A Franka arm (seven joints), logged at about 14 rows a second.
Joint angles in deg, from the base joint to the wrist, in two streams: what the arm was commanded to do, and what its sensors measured. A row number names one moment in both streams.
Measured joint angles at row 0: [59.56, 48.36, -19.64, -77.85, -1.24, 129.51, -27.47]
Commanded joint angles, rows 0 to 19: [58.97, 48.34, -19.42, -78.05, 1.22, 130.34, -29.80]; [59.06, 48.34, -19.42, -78.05, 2.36, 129.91, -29.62]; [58.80, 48.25, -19.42, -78.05, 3.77, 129.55, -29.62]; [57.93, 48.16, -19.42, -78.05, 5.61, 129.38, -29.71]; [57.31, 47.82, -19.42, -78.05, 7.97, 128.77, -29.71]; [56.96, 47.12, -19.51, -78.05, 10.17, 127.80, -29.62]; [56.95, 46.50, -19.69, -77.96, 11.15, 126.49, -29.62]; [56.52, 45.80, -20.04, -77.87, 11.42, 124.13, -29.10]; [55.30, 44.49, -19.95, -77.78, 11.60, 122.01, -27.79]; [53.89, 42.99, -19.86, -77.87, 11.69, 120.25, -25.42]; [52.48, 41.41, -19.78, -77.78, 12.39, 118.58, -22.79]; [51.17, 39.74, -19.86, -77.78, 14.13, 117.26, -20.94]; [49.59, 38.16, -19.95, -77.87, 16.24, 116.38, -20.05]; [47.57, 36.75, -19.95, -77.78, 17.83, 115.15, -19.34]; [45.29, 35.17, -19.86, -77.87, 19.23, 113.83, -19.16]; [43.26, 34.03, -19.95, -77.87, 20.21, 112.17, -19.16]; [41.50, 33.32, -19.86, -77.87, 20.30, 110.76, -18.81]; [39.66, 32.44, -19.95, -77.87, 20.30, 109.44, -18.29]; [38.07, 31.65, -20.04, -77.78, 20.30, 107.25, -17.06]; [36.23, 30.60, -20.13, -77.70, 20.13, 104.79, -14.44]
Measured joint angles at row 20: [38.73, 32.89, -20.67, -76.90, 18.77, 108.48, -18.21]
